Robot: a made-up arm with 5 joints.
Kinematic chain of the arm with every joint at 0, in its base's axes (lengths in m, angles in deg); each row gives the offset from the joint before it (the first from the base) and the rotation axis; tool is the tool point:
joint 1: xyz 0 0 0.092 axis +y
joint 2: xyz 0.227 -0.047 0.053 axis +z
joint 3: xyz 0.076 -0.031 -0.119 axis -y
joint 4: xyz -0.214 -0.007 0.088 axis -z
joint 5: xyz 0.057 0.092 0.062 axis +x
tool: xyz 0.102 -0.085 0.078
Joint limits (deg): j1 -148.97..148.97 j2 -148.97..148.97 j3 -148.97..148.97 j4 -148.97..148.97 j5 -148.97..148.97
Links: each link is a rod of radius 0.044 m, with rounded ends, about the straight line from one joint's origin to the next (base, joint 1, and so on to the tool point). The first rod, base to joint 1, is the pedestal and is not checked.
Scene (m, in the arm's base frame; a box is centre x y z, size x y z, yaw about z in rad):
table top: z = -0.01
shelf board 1: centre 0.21 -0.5 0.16 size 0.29 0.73 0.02 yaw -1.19
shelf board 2: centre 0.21 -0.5 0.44 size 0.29 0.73 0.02 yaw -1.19
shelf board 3: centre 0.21 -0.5 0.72 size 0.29 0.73 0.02 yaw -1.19
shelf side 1: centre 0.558 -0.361 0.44 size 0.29 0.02 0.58 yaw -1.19
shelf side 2: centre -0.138 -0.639 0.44 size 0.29 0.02 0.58 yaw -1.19
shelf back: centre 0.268 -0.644 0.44 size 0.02 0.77 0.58 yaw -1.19
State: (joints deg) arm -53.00 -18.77 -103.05 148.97 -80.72
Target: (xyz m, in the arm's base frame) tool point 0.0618 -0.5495 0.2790
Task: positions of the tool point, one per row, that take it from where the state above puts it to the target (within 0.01 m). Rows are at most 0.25 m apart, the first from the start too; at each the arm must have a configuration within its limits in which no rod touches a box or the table.
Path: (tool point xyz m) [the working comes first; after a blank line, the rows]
Joints at the target: -67.00 -64.36 -124.77 148.97 -75.42
Straight joint move there: touches shelf board 2.

1: 0.0750 -0.3288 0.5926
2: -0.0424 -0.2458 0.5233
3: -0.1236 -0.1841 0.3727
4: -0.1323 -0.1568 0.1725
5: -0.1185 -0.1370 0.3180
6: -0.0535 -0.1873 0.3955
7: -0.0142 -0.2661 0.3726
8: -0.0373 -0.3020 0.2790
9: -0.0401 -0.4017 0.2581
10: -0.0024 -0.4892 0.2492
11: 0.0618 -0.5495 0.2790

